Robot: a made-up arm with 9 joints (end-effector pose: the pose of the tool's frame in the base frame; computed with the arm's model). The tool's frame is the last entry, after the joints. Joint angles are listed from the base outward.
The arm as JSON. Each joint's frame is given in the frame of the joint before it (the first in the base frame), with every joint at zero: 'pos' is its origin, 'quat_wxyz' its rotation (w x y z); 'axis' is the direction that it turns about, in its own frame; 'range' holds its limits. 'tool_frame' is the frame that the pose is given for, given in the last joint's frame.
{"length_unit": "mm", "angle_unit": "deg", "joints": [
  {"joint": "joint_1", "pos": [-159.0, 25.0, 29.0], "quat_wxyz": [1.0, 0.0, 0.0, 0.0], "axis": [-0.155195, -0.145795, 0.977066], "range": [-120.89, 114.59]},
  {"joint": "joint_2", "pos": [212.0, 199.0, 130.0], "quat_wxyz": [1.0, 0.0, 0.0, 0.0], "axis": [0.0, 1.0, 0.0], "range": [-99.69, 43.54]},
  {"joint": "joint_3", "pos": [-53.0, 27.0, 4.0], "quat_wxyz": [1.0, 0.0, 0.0, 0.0], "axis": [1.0, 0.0, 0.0], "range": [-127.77, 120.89]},
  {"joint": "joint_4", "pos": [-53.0, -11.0, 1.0], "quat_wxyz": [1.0, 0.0, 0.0, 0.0], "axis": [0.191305, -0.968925, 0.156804], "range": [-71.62, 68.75]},
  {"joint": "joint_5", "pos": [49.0, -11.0, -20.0], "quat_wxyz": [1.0, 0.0, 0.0, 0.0], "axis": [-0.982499, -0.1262, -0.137], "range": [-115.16, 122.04]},
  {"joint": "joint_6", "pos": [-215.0, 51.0, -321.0], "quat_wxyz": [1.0, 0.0, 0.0, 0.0], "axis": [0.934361, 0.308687, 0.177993], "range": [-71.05, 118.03]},
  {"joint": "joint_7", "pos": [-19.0, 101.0, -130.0], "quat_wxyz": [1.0, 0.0, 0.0, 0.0], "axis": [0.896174, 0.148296, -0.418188], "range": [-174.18, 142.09]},
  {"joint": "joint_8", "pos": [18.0, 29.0, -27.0], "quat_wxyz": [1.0, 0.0, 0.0, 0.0], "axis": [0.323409, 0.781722, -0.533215], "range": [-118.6, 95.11]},
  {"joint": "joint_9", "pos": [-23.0, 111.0, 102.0], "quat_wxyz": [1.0, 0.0, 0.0, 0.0], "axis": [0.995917, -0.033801, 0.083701], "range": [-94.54, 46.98]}
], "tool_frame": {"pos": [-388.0, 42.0, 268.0], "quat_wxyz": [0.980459, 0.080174, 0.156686, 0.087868]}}
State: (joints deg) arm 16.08 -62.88 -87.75 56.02 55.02 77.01 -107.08 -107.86 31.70
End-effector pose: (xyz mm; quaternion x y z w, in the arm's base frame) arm -386.8 126.2 319.6 0.8367 -0.4525 -0.0875 0.2960
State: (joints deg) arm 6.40 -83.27 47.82 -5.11 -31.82 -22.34 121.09 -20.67 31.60
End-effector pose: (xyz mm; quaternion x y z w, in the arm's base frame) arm -150.6 437.0 -597.5 -0.8979 -0.0913 -0.4119 0.1254
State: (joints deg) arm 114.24 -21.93 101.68 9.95 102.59 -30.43 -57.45 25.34 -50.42
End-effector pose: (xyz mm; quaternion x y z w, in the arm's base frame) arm -731.2 -106.4 -998.7 -0.5934 -0.5435 0.1053 0.5843
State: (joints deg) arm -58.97 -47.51 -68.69 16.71 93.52 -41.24 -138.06 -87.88 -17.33
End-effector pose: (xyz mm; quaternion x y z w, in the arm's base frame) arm -140.2 -87.1 -169.8 -0.5572 -0.7537 -0.0300 0.3473
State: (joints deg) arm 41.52 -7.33 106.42 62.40 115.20 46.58 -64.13 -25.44 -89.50
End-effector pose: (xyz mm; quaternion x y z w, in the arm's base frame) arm -704.4 967.2 -437.3 -0.7055 -0.0427 -0.1639 0.6882
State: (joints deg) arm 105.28 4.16 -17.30 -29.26 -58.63 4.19 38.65 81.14 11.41
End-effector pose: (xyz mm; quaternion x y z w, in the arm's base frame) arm -223.2 -13.9 -58.5 0.0250 0.9137 -0.1872 0.3598
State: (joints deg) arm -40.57 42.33 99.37 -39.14 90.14 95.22 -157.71 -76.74 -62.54
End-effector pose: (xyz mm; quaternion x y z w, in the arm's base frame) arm -272.2 228.1 -223.7 -0.4161 -0.6994 0.0973 0.5729
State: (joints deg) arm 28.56 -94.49 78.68 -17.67 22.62 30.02 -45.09 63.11 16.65
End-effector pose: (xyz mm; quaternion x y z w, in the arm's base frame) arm -388.9 224.3 -200.6 0.2337 0.0109 0.7106 0.6636
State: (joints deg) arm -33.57 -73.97 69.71 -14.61 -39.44 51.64 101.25 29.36 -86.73
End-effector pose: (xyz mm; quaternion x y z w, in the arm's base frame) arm 454.7 246.7 -100.1 0.3020 0.2268 0.9131 0.1538
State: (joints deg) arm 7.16 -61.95 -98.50 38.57 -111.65 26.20 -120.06 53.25 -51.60
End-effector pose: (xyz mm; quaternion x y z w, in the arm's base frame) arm -410.9 279.4 -895.1 -0.7528 -0.3511 -0.0951 0.5487
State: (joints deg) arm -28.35 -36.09 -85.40 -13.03 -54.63 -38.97 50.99 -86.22 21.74
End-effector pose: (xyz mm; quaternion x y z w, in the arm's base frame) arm -370.9 113.0 -772.6 -0.5451 -0.2693 0.0318 0.7933
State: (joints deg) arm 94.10 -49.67 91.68 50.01 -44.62 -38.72 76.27 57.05 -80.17
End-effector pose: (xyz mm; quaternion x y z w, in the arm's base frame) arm -285.0 97.0 -53.1 -0.3959 -0.2158 -0.8449 0.2876
